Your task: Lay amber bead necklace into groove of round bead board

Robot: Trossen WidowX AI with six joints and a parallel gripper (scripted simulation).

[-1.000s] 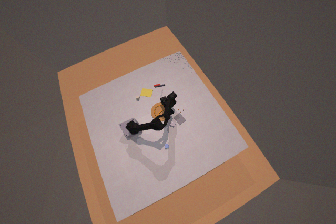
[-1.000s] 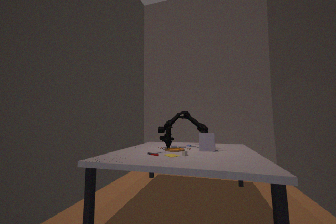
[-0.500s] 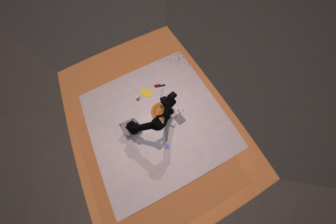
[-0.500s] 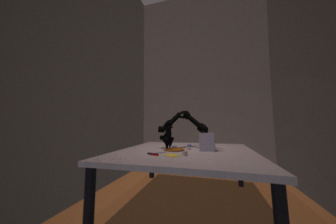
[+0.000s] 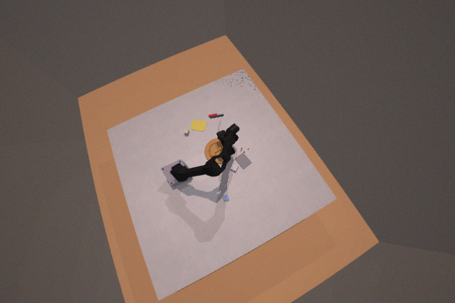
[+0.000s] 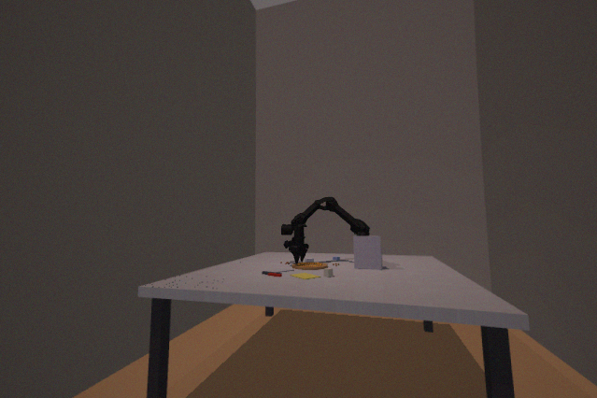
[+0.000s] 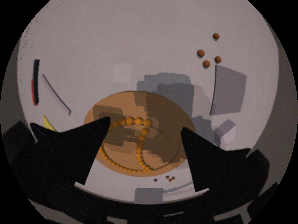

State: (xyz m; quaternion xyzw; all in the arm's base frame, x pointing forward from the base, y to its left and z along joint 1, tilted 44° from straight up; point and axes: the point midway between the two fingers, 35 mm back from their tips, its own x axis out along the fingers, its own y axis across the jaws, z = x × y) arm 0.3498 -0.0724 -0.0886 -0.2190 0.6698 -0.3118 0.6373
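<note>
My gripper tip is 60 mm past the round bead board, 10 mm to the right of it and 10 mm above it. Also, from my gripper tip: thin grey bar 40 mm ahead, 180 mm to the left, 20 mm below; then red-handled tool 60 mm ahead, 290 mm to the left, 20 mm below; then grey square plate 60 mm ahead, 150 mm to the right, 20 mm below.
</note>
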